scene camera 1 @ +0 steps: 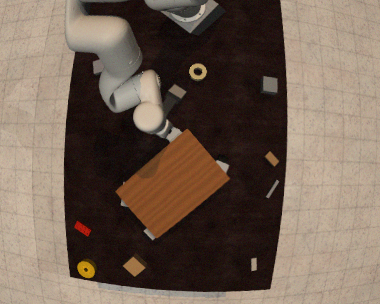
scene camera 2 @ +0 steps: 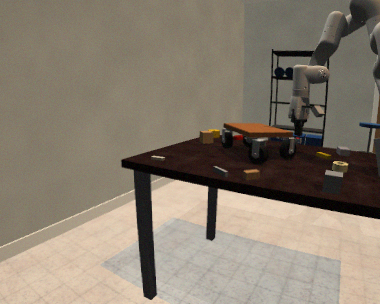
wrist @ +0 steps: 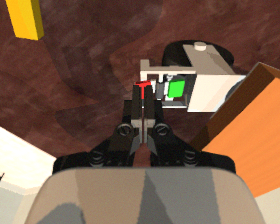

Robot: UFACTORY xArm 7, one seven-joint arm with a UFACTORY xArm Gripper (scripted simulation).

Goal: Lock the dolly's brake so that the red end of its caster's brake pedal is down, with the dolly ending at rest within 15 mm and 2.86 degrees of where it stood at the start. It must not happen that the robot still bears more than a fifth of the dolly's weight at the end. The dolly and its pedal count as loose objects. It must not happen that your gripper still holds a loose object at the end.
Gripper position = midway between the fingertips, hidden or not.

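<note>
The gripper (scene camera 2: 298,135) is visible; the wrist view likewise shows the gripper (wrist: 142,98).
</note>
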